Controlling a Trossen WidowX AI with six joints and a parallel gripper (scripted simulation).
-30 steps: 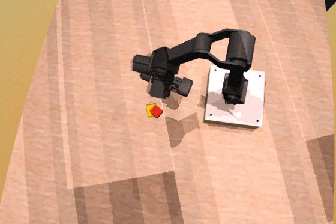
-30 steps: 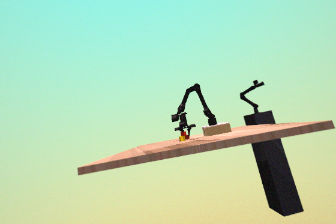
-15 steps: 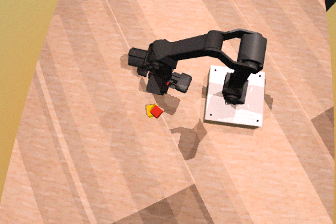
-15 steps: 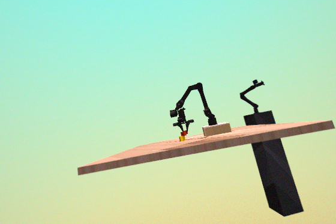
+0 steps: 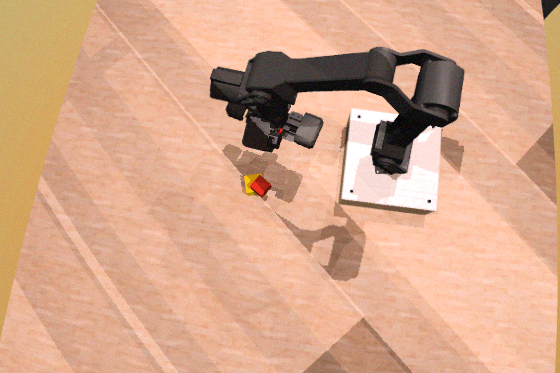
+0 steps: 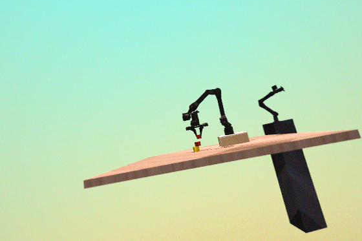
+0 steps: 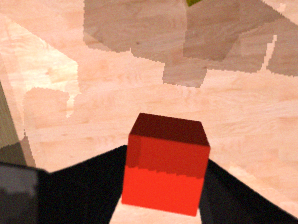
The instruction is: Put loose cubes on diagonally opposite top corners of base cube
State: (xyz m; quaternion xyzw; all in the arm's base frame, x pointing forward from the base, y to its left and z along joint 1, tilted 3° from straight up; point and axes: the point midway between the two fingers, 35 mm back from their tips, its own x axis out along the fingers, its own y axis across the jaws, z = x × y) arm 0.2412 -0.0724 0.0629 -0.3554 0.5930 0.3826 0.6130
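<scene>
My gripper tip is 6 cm short of the yellow cube, 10 cm to the right of it and 9 cm above it.
</scene>
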